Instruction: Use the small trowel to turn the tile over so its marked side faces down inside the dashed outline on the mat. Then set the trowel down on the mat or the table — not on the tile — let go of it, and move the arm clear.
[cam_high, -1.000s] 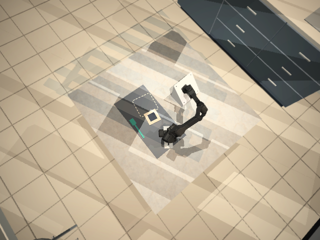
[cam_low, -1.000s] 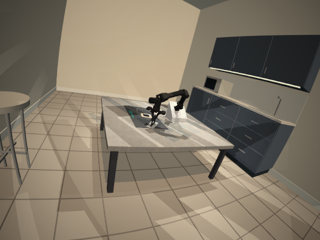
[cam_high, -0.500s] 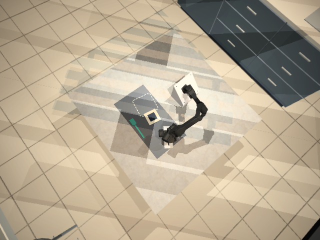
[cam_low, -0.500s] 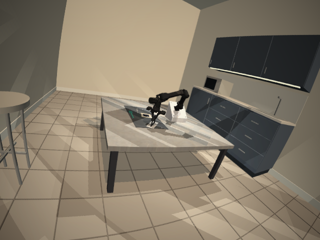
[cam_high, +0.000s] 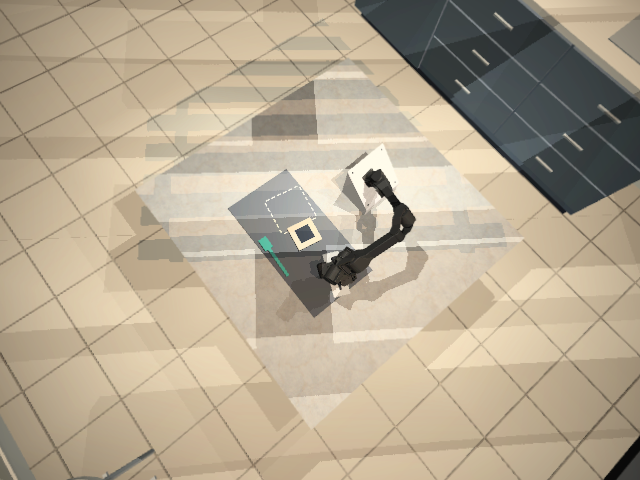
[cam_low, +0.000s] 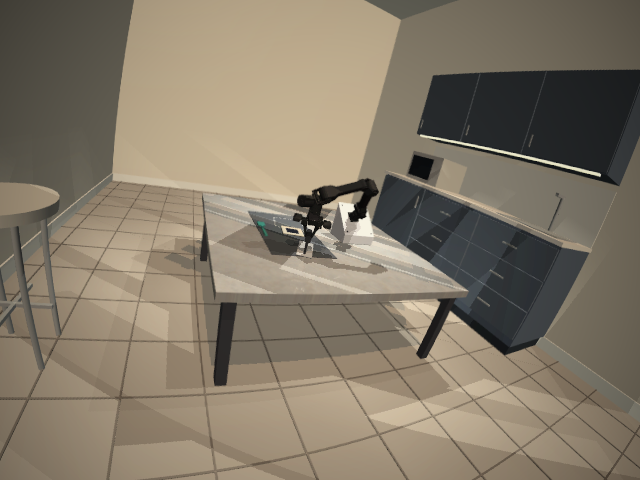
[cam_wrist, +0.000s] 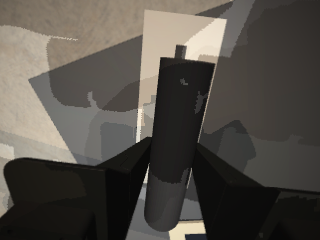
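The trowel lies 10 mm behind my gripper tip, 20 mm to the right of it and 30 mm below it. From my gripper tip the other things lie so: tile 40 mm behind, 230 mm to the right, 60 mm below; teal flat tool 120 mm ahead, 280 mm to the right, 60 mm below; grey mat 10 mm behind, 230 mm to the right, 80 mm below.
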